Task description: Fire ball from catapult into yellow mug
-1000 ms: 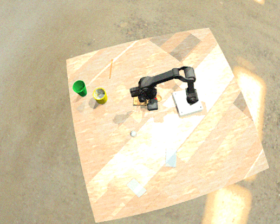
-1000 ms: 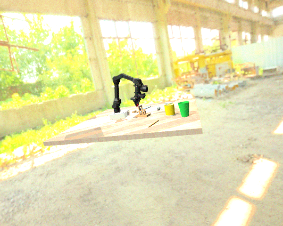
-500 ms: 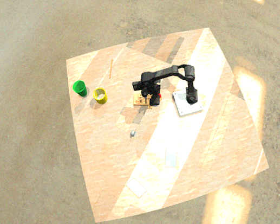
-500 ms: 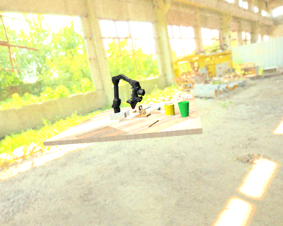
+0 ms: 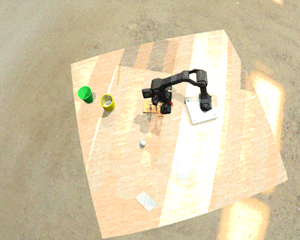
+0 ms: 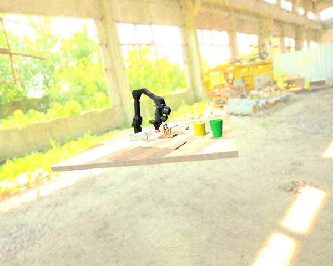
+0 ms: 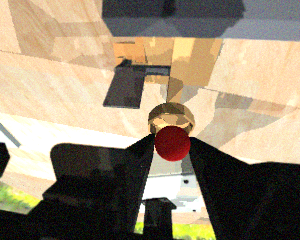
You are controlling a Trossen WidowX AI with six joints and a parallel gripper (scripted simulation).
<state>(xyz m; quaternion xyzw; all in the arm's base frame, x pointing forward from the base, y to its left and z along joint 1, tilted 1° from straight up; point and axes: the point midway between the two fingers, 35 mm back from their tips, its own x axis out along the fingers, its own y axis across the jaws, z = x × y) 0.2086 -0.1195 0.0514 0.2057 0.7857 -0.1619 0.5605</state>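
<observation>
Now: the red ball 10 mm above my gripper tip. Also, from my gripper tip: small grey ball: 260 mm ahead, 140 mm to the left, 50 mm below; yellow mug: 350 mm ahead, 200 mm to the right, 40 mm below; catapult: 60 mm ahead, 20 mm below, 10 mm to the right.
</observation>
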